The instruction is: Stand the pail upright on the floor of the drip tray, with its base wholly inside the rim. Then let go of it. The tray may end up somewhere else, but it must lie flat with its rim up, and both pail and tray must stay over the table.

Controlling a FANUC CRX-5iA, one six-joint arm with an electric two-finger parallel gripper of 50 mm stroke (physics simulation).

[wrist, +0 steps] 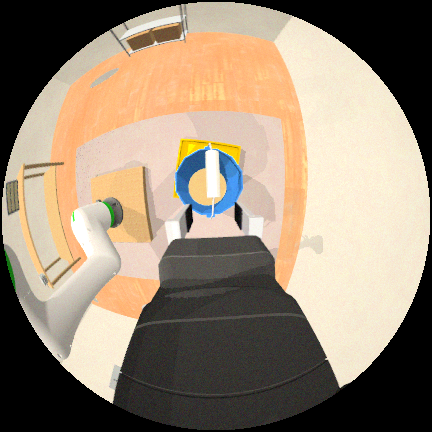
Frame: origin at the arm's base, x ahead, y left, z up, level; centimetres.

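Where they show: gripper, fingertip midpoint: (213, 211); arm's base at its link origin: (111, 211).
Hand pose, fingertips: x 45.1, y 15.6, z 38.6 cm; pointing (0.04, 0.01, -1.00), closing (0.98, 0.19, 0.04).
Each offset is from my fingertips to the top centre of the thing. "spot": to the spot under its first point. Level surfaces: height alone.
The blue pail {spot: dx +8.2, dy +3.3, dz -28.9 cm} (234, 183) stands upright in the middle of the wrist view, its open mouth toward the camera and a tan bottom showing inside. Its white handle grip {dx -0.1, dy +4.9, dz -12.8 cm} (212, 175) lies across the mouth, raised on its wire. The yellow drip tray {dx -1.6, dy +6.8, dz -39.6 cm} (189, 146) shows rim up behind and to the left of the pail. The pail covers most of the tray, and the pail's outer base is hidden, so I cannot tell whether it is wholly inside the rim. My gripper (213, 211) is open and empty, its fingers apart near the pail's near edge, around the handle's near end.
The pinkish-grey surface {dz -42.3 cm} (110, 150) extends around the tray. A tan board (132, 185) with the arm's base (114, 212) is at left. The white arm (95, 250) curves along the lower left. A wooden rack (23, 200) is at far left, and a shelf with brown boxes (167, 33) at the top.
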